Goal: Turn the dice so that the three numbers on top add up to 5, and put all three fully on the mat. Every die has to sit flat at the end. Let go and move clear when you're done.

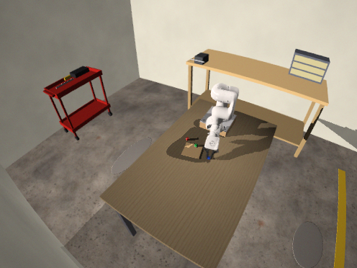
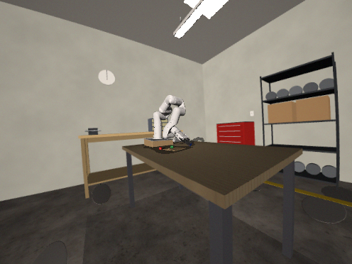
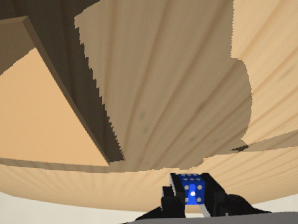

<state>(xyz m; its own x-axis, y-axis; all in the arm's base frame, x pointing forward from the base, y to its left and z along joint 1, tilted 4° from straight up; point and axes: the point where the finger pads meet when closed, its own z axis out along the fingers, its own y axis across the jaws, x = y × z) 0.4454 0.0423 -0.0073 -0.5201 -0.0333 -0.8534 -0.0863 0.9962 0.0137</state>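
The green die is 14 cm to the right of my hand, 9 cm behind it and 2 cm below it. Round my hand: tan mat 15 cm to the right, 4 cm behind, 3 cm below; then blue die 1 cm below, 1 cm ahead; then red die 23 cm to the right, 13 cm behind, 3 cm below.
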